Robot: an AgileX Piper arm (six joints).
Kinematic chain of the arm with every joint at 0, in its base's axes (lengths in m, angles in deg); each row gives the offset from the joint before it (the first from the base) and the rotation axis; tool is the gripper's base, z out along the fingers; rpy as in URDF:
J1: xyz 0 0 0.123 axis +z
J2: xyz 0 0 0 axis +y
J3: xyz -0.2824 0 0.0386 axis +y
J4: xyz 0.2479 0 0.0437 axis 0.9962 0 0.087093
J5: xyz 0 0 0 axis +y
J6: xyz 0.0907 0 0.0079 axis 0.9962 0 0.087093
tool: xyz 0 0 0 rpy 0 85.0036 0
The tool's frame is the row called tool.
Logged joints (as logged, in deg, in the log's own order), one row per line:
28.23 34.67 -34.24 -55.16 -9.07 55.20
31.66 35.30 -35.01 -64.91 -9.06 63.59
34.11 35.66 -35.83 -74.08 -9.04 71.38
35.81 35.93 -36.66 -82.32 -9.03 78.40
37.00 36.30 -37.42 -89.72 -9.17 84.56
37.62 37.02 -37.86 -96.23 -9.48 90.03
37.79 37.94 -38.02 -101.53 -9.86 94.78
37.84 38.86 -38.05 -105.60 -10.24 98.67
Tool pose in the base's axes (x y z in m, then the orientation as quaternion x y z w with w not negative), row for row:
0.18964 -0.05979 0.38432 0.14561 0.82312 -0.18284 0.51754
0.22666 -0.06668 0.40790 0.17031 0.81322 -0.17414 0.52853
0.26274 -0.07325 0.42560 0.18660 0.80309 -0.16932 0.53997
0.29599 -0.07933 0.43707 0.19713 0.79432 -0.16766 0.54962
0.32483 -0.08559 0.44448 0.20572 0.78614 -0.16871 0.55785
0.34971 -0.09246 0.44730 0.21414 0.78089 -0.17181 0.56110
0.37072 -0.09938 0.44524 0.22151 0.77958 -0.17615 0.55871
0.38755 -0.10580 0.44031 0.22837 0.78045 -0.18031 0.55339
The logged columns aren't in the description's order. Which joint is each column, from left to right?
Columns, left to right: J6, J5, J4, J3, J1, J2.
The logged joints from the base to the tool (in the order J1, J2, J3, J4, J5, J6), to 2 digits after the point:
-9.07 55.20 -55.16 -34.24 34.67 28.23
-9.06 63.59 -64.91 -35.01 35.30 31.66
-9.04 71.38 -74.08 -35.83 35.66 34.11
-9.03 78.40 -82.32 -36.66 35.93 35.81
-9.17 84.56 -89.72 -37.42 36.30 37.00
-9.48 90.03 -96.23 -37.86 37.02 37.62
-9.86 94.78 -101.53 -38.02 37.94 37.79
-10.24 98.67 -105.60 -38.05 38.86 37.84

